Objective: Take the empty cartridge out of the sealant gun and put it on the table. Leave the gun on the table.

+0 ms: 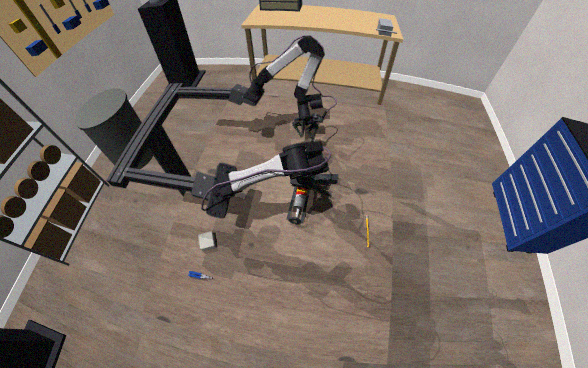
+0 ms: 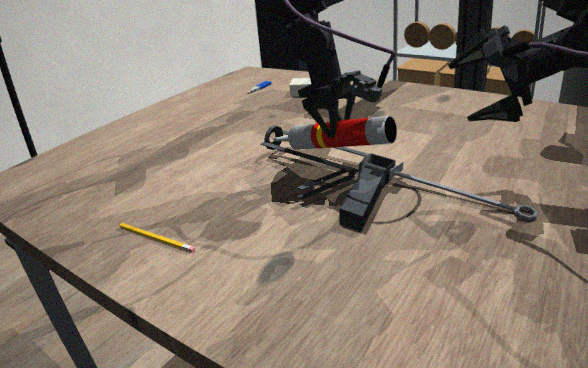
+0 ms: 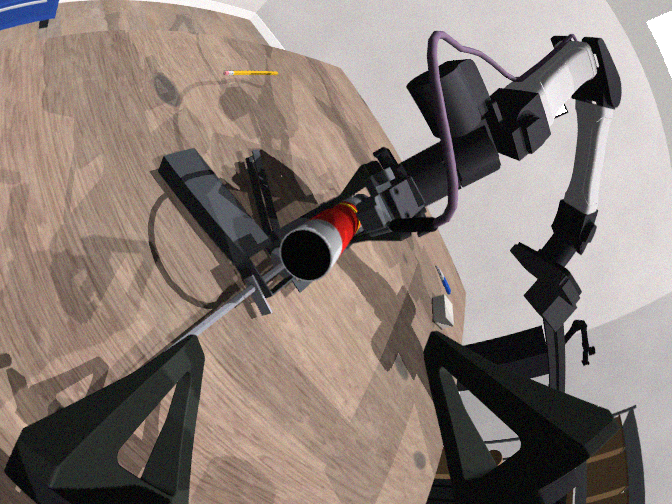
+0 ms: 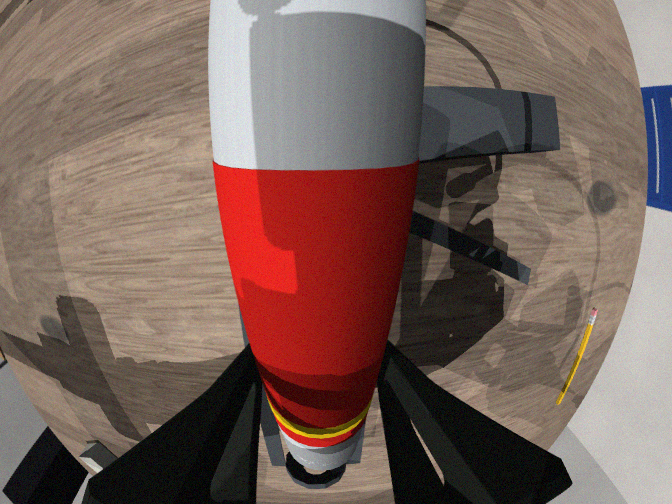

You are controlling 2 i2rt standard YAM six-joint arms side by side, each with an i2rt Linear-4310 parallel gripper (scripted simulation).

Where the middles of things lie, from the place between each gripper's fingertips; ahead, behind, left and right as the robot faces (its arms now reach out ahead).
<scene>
I see the dark sealant gun (image 2: 354,212) 90 mm to the left of my right hand, 70 mm below it and 30 mm ahead of it. The rest, counted from my right hand: cartridge (image 2: 377,130): 20 mm to the right, 20 mm below; then plunger rod (image 3: 202,326): 210 mm to the left, 70 mm below, 10 mm ahead.
I see my left gripper 10 mm short of the plunger rod, 10 mm to the left of it and 170 mm above it. Also, from my left hand: cartridge (250 mm to the right, 120 mm below); dark sealant gun (30 mm ahead, 130 mm to the right, 170 mm below).
</scene>
